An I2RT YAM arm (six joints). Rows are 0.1 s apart.
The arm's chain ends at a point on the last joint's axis. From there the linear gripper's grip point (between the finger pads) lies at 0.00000 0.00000 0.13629 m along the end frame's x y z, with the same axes.
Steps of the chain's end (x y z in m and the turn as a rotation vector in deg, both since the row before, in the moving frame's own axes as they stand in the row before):
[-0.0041 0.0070 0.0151 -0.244 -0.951 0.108]
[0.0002 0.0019 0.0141 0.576 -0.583 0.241]
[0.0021 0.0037 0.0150 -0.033 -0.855 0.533]
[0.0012 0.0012 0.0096 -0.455 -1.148 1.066]
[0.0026 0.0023 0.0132 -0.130 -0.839 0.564]
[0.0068 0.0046 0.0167 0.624 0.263 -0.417]
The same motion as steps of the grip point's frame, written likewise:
[-0.0064 0.0076 0.0151 -0.244 -0.951 0.108]
[-0.0012 0.0005 0.0141 0.576 -0.583 0.241]
[0.0001 0.0038 0.0150 -0.033 -0.855 0.533]
[-0.0015 0.0023 0.0096 -0.455 -1.148 1.066]
[0.0006 0.0026 0.0132 -0.130 -0.839 0.564]
[0.0074 0.0031 0.0167 0.624 0.263 -0.417]

